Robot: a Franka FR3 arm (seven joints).
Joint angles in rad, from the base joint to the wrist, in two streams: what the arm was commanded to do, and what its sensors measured. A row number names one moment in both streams.
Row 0, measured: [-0.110, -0.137, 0.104, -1.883, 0.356, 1.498, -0.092]
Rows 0 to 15, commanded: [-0.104, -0.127, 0.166, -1.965, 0.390, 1.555, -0.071]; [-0.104, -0.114, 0.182, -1.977, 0.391, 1.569, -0.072]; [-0.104, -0.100, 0.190, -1.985, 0.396, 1.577, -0.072]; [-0.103, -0.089, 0.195, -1.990, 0.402, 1.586, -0.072]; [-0.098, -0.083, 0.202, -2.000, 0.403, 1.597, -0.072]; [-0.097, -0.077, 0.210, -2.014, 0.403, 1.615, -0.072]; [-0.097, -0.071, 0.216, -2.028, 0.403, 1.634, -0.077]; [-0.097, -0.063, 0.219, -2.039, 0.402, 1.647, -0.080]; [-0.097, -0.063, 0.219, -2.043, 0.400, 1.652, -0.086]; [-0.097, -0.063, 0.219, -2.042, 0.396, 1.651, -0.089]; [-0.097, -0.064, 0.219, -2.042, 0.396, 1.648, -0.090]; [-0.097, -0.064, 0.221, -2.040, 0.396, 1.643, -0.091]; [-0.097, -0.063, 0.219, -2.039, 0.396, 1.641, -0.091]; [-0.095, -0.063, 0.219, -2.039, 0.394, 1.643, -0.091]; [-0.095, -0.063, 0.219, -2.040, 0.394, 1.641, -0.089]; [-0.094, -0.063, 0.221, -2.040, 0.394, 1.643, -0.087]
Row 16, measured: [-0.096, -0.048, 0.216, -2.021, 0.381, 1.627, -0.081]
